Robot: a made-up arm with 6 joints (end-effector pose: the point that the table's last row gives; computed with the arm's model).
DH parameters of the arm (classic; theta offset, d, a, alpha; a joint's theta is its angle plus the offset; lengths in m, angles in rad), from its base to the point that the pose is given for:
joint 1: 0 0.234 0 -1.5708
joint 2: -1.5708 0 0.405 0
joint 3: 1.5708 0.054 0 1.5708
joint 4: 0 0.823 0 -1.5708
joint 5: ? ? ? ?
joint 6: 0 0.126 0 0
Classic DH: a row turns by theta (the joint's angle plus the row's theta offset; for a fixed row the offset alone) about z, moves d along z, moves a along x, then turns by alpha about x.
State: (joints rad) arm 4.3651 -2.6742 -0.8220 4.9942 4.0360 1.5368
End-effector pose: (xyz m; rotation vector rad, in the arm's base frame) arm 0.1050 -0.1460 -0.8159 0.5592 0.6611 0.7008
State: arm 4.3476 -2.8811 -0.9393 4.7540 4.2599 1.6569
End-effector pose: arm 0.0201 -0.4161 -0.7521 0.5980 1.0739 0.7172
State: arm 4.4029 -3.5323 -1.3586 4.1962 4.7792 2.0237
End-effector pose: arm -0.1440 -0.9865 -0.0539 0.7059 1.9432 -0.1674
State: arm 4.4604 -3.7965 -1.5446 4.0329 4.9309 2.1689
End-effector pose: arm -0.0994 -0.9862 0.3504 0.6325 1.9169 -0.7142
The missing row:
joint 5: 0 0 0 1.5708
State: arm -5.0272 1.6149 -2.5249 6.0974 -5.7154 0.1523
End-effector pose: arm -0.1287 -0.2611 0.8390 0.3056 -0.2401 1.2540
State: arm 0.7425 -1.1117 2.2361 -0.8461 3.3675 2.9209
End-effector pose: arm 0.1411 0.2314 0.7326 2.1090 0.0051 -1.3268
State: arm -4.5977 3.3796 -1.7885 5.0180 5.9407 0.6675
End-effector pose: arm -0.1906 0.8299 -0.1660 -1.5422 0.4111 1.1193
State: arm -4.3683 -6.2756 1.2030 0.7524 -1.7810 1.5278
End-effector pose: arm -0.2134 0.6851 1.0040 -1.1702 0.5320 -2.5077
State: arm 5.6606 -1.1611 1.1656 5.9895 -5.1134 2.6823
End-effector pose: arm -0.1965 0.1662 1.2670 1.2889 -0.2984 1.5359
